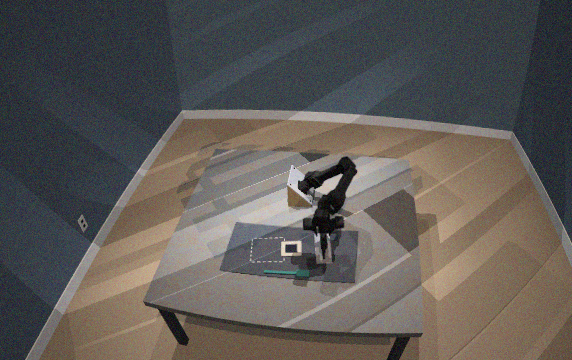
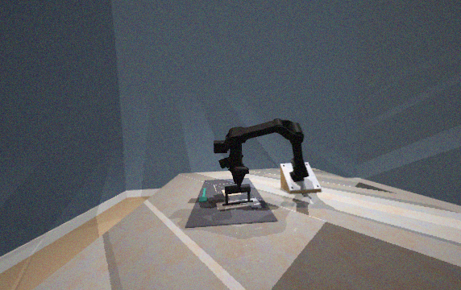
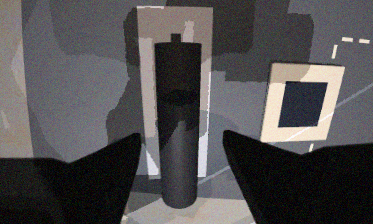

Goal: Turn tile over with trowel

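Now: the tile 10 mm ahead of my gripper tip, 150 mm to the right of it and 80 mm below it. Round my gripper tip: dark mat: 20 mm ahead, 150 mm to the right, 110 mm below; teal bar: 160 mm ahead, 140 mm to the right, 80 mm below.
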